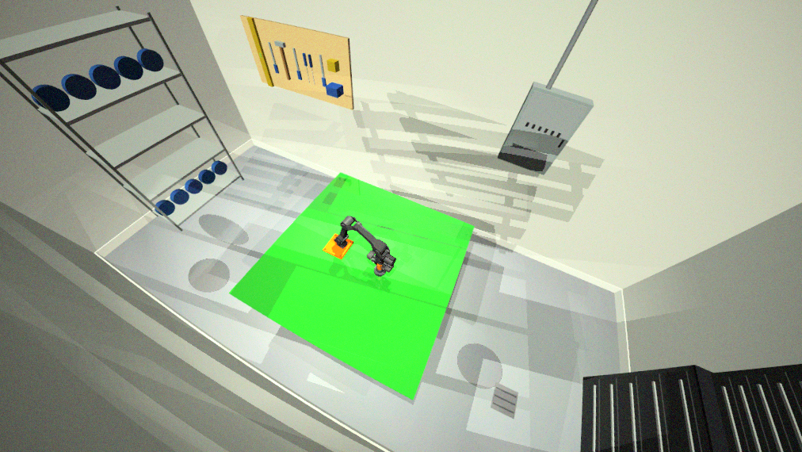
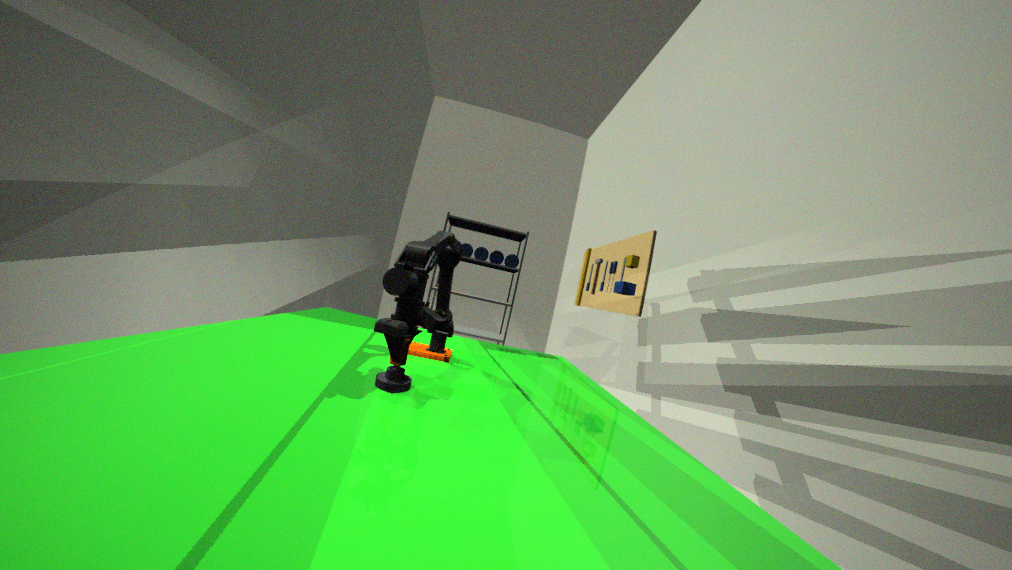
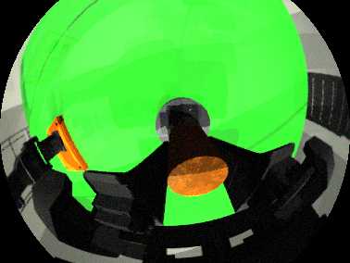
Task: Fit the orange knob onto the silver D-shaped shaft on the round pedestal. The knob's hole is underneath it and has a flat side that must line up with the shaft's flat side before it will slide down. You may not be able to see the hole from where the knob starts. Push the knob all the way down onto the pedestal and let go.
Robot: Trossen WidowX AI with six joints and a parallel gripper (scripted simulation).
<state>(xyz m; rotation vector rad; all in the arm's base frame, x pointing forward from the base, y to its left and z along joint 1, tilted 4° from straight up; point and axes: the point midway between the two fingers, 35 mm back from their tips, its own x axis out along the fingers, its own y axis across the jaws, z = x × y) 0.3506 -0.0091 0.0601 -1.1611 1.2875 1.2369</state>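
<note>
The orange knob lies 30 mm above my gripper tip. Round my gripper tip: dark round pedestal: 40 mm below.
</note>
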